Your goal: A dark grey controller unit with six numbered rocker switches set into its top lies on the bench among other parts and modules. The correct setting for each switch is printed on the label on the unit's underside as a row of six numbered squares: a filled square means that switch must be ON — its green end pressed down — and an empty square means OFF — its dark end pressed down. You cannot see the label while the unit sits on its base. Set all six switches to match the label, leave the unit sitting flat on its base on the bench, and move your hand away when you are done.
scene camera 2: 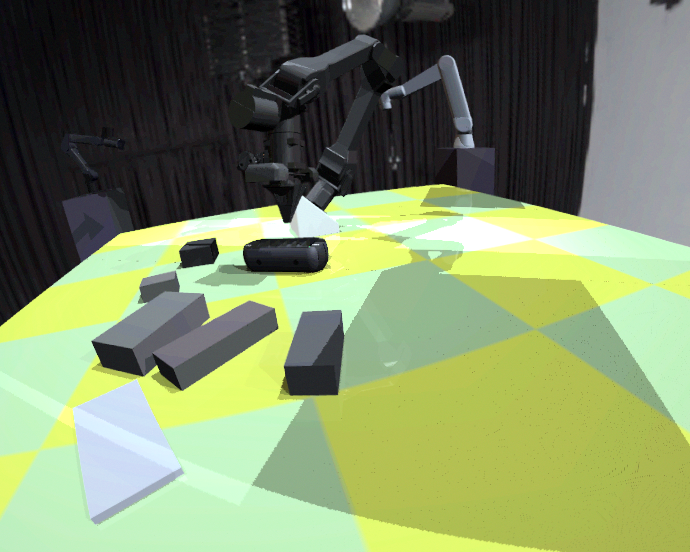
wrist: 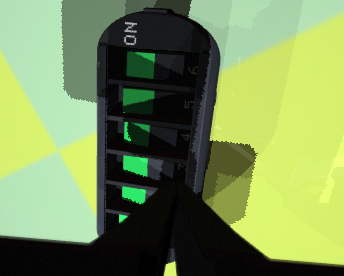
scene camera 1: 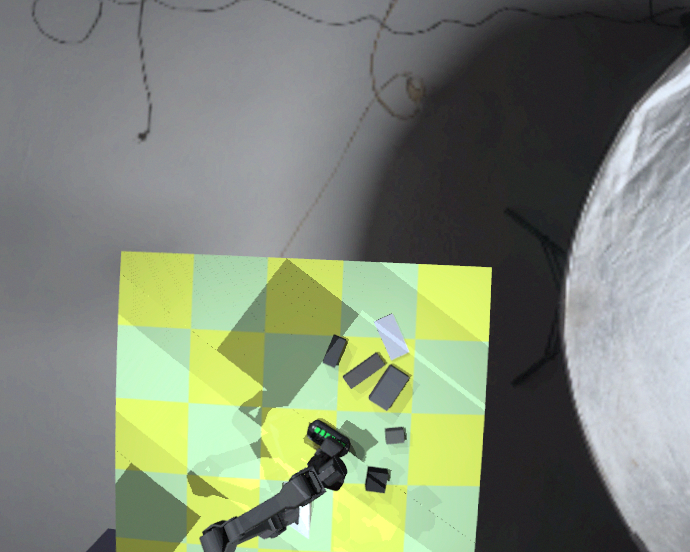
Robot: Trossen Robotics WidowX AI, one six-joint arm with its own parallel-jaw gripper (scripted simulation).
Labels:
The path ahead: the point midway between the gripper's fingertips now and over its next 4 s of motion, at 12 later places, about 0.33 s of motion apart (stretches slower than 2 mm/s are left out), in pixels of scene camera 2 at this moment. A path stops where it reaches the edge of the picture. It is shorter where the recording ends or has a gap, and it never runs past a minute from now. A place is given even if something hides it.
My gripper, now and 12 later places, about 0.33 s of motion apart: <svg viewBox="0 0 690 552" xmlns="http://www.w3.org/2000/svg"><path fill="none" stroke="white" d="M287 223L259 223L258 229L260 237L261 243L261 243L263 226L275 224L278 229L279 238L281 244L280 238L283 223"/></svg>

